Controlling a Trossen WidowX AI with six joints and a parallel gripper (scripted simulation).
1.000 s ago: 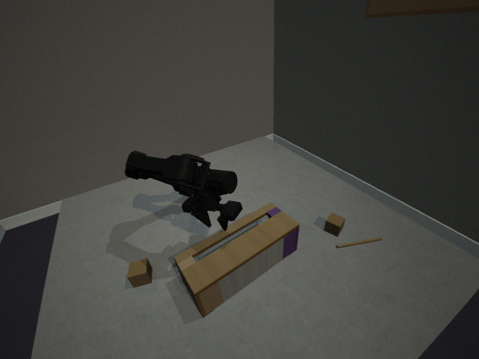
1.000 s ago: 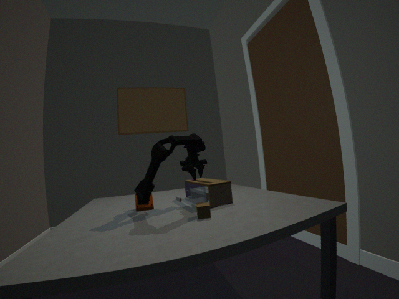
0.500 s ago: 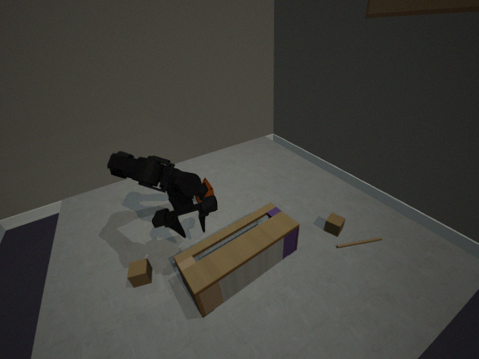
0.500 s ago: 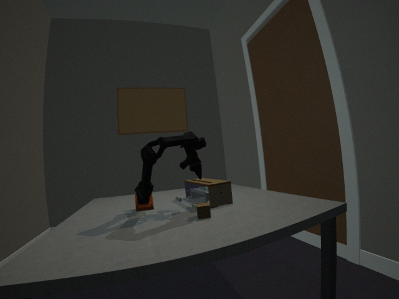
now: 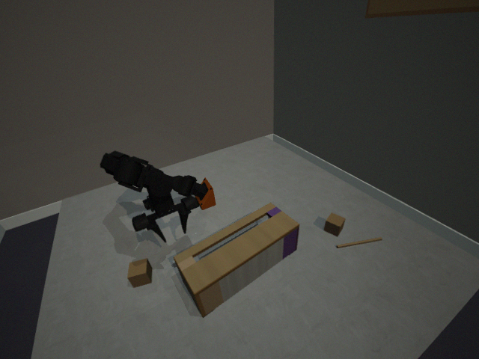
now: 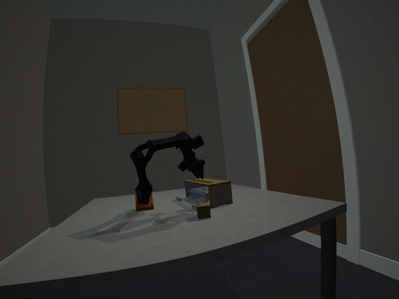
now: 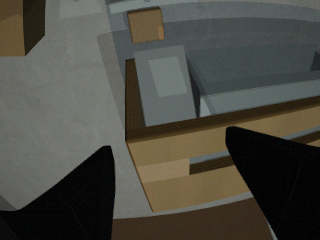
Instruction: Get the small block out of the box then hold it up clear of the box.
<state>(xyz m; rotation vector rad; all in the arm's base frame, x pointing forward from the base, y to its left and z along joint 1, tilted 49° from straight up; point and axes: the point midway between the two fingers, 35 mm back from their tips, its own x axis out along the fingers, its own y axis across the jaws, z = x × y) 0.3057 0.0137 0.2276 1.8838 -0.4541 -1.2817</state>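
Right now the small tan block is 20 mm behind my gripper tip and 150 mm below it. From my gripper tip the other things lie so: thin wooden stick (180 mm ahead, 590 mm to the left, 160 mm below); long tan box (30 mm ahead, 170 mm to the left, 100 mm below).
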